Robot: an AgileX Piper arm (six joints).
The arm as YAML. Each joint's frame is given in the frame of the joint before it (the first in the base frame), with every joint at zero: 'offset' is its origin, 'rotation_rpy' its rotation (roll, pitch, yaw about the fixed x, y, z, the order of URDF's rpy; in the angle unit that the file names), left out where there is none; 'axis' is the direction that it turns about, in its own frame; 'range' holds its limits. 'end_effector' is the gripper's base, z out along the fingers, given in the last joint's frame.
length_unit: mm
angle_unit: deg
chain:
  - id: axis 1
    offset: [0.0, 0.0, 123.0]
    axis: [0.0, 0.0, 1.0]
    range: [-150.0, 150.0]
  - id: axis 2
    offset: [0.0, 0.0, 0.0]
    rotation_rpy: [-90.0, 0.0, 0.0]
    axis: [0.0, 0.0, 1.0]
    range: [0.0, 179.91]
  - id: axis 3
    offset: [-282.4, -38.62, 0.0]
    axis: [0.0, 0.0, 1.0]
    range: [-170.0, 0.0]
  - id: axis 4
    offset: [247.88, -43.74, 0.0]
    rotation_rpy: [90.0, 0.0, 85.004]
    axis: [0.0, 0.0, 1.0]
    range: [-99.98, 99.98]
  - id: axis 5
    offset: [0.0, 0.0, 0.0]
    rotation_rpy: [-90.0, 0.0, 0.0]
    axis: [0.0, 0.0, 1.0]
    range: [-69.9, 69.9]
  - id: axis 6
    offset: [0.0, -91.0, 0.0]
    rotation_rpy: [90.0, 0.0, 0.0]
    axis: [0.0, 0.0, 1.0]
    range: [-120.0, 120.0]
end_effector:
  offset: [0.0, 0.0, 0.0]
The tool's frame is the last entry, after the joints.
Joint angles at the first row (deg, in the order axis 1, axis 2, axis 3, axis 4, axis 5, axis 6):
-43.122 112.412 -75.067 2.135 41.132 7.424
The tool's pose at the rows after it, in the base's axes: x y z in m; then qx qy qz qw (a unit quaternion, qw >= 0):
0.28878 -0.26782 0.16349 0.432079 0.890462 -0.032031 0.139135
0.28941 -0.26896 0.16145 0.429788 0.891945 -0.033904 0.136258
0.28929 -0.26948 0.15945 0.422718 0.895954 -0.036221 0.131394
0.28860 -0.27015 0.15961 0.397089 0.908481 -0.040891 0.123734
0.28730 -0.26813 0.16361 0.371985 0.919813 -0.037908 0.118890
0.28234 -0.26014 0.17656 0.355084 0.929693 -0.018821 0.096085
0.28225 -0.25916 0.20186 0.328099 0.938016 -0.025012 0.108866
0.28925 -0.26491 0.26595 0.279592 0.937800 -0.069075 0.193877
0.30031 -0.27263 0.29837 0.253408 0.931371 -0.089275 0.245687
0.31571 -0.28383 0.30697 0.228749 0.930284 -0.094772 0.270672
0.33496 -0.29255 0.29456 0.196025 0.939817 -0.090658 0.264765
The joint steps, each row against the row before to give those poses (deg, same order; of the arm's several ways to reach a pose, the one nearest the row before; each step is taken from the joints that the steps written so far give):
0.000 0.497 -0.056 -0.290 -0.281 0.000
0.001 0.470 -0.286 -0.393 0.068 -0.053
-0.001 0.343 -0.109 -0.446 0.224 -0.643
-0.063 0.134 -0.341 -0.509 0.884 -3.020
-0.040 -0.632 -0.041 0.772 1.341 -3.708
0.055 -1.968 -0.350 1.602 5.628 -3.038
0.040 -2.518 -2.154 0.182 3.103 -3.145
0.000 -4.480 -7.175 0.441 0.670 -5.279
0.000 0.340 -6.822 1.524 0.069 -3.189
0.000 3.295 -6.197 1.859 0.134 -3.382
0.715 4.910 -4.868 0.889 0.981 -3.609

